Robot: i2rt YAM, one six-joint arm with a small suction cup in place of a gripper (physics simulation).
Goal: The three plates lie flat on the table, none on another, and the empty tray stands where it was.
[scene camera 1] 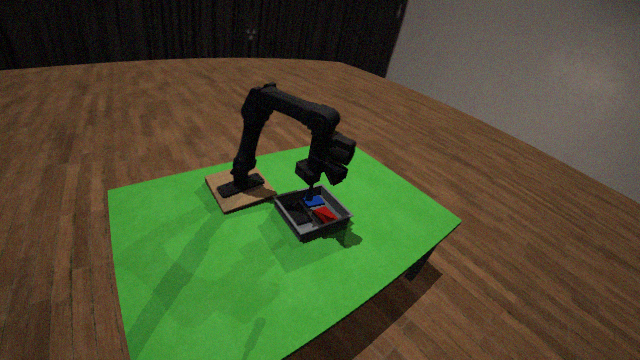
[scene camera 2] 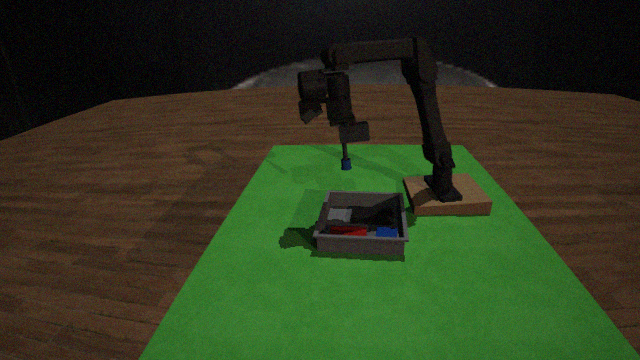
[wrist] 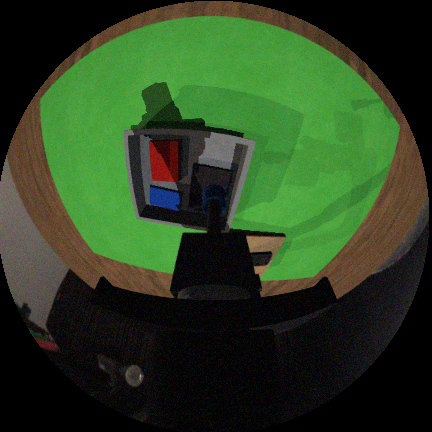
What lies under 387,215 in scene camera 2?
A black plate.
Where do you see a red plate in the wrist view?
At 164,154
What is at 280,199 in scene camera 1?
A grey tray.
